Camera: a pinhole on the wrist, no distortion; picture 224 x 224 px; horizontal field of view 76.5 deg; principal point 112.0 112.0 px. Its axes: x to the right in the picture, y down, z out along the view. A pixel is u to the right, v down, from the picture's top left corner.
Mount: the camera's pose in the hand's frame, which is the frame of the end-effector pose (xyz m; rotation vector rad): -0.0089 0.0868 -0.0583 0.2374 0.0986 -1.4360
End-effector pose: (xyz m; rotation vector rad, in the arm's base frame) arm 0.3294 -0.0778 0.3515 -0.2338 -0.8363 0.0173
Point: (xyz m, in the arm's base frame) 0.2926 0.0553 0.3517
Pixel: 23.5 132.9
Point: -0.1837 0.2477 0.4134
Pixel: 22.1 62.5
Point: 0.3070 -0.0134 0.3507
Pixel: 122.3 121.6
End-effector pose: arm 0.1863 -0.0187 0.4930 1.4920 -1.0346 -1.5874
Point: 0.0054 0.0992 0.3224
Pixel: 217.2 103.2
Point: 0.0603 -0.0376 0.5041
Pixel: 134.2 143.3
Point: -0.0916 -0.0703 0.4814
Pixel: 115.5 157.9
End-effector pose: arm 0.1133 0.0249 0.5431 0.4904 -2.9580 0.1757
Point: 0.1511 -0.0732 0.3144
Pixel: 155.6 103.0
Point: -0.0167 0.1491 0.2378
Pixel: 38.5 152.9
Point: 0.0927 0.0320 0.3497
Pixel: 112.5 120.5
